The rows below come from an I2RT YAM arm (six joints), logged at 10 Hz.
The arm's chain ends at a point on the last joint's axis. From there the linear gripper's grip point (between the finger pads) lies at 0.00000 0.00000 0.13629 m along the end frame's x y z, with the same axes.
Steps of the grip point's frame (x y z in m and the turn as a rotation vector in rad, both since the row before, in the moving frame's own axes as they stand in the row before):
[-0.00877 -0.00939 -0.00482 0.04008 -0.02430 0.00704]
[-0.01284 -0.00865 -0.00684 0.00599 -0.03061 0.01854]
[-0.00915 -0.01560 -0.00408 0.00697 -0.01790 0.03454]
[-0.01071 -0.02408 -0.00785 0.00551 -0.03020 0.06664]
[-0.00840 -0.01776 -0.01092 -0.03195 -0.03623 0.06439]
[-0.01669 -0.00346 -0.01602 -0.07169 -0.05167 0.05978]
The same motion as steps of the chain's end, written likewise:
[-0.00548 -0.00392 -0.00467 0.04008 -0.02430 0.00704]
[-0.00868 -0.00780 -0.00677 0.00599 -0.03061 0.01854]
[-0.00673 -0.01461 -0.00405 0.00697 -0.01790 0.03454]
[-0.00662 -0.02319 -0.00779 0.00551 -0.03020 0.06664]
[-0.00333 -0.02195 -0.01076 -0.03195 -0.03623 0.06439]
[-0.00937 -0.01300 -0.01549 -0.07169 -0.05167 0.05978]

